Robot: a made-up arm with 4 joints.
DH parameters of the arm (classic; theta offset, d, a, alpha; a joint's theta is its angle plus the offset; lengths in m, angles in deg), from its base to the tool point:
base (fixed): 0 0.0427 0 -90
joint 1: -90 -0.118 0.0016 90
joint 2: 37.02 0 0.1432 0
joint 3: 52.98 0.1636 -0.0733 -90
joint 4: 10.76 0 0.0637 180
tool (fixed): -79.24 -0.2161 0 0
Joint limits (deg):
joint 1: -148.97..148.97
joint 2: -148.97..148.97
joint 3: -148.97..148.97
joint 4: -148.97..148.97
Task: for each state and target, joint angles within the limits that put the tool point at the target. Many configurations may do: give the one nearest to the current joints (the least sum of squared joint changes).
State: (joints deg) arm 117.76 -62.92 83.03 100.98
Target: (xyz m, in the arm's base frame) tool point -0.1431 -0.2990 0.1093
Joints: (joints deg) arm 74.14 -82.34 78.60 97.70
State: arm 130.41 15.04 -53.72 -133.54
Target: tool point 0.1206 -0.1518 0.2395
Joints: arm 148.28 6.95 -3.60 -148.97
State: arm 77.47 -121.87 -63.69 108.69
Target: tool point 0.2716 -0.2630 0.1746
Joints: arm 85.80 -112.26 -96.29 114.57
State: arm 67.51 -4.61 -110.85 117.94
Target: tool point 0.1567 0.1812 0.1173
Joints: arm 102.86 -12.44 -104.22 107.70
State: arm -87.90 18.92 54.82 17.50
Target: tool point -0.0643 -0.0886 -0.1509
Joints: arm -121.33 66.26 78.50 19.06
